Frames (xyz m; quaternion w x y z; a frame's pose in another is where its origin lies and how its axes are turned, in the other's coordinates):
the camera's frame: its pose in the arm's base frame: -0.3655 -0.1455 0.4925 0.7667 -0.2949 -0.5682 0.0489
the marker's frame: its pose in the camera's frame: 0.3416 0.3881 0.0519 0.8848 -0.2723 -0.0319 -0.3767
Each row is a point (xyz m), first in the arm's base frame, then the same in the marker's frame.
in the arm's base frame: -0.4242 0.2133 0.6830
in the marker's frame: 0.1409 -0.2352 0.0389
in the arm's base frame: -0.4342 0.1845 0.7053
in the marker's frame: 0.1682 -0.2549 0.0217
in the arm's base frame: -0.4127 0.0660 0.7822
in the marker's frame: 0.2563 -0.2890 -0.0855
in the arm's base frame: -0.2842 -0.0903 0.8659
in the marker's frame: 0.3397 -0.2575 -0.2855
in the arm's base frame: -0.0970 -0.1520 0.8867
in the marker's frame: 0.3395 -0.1385 -0.4440
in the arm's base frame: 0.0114 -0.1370 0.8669
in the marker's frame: 0.3013 -0.0475 -0.4953
